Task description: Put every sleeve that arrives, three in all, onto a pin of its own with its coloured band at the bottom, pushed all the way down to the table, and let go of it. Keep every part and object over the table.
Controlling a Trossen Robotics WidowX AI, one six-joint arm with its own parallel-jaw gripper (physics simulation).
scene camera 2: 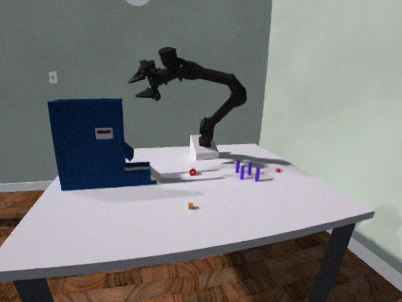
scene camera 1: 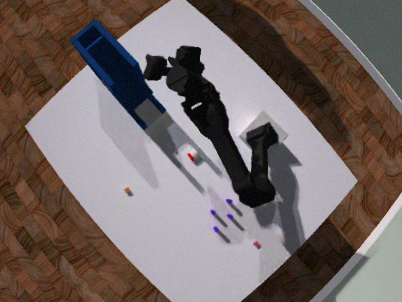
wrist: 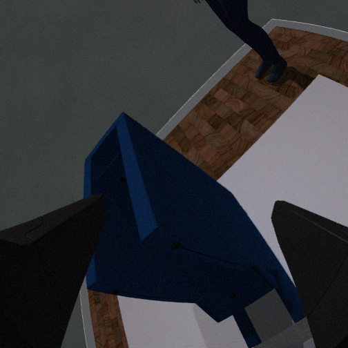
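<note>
A white sleeve with a red band lies on its side on the table, below the blue dispenser's chute; the sleeve (scene camera 1: pixel 194 153) (scene camera 2: pixel 193 172) turns its banded end toward scene camera 2. It does not show in the wrist view. Several upright purple pins, one of them the pin (scene camera 1: pixel 216 230) (scene camera 2: pixel 257 174), stand in a group to the right of the sleeve; no sleeve is on them. My gripper (scene camera 1: pixel 149 72) (scene camera 2: pixel 133 89) (wrist: pixel 192 208) is open and empty, high above the table near the dispenser, well away from the sleeve.
The tall blue dispenser (scene camera 1: pixel 112 65) (scene camera 2: pixel 85 155) (wrist: pixel 175 190) stands at the left with a grey chute (scene camera 1: pixel 150 114). An orange cube (scene camera 1: pixel 127 190) (scene camera 2: pixel 191 205) and a small red cube (scene camera 1: pixel 256 244) (scene camera 2: pixel 278 170) lie on the white table (scene camera 1: pixel 70 120) (scene camera 2: pixel 125 235) (wrist: pixel 300 150). A person's legs (wrist: pixel 250 32) show beyond it.
</note>
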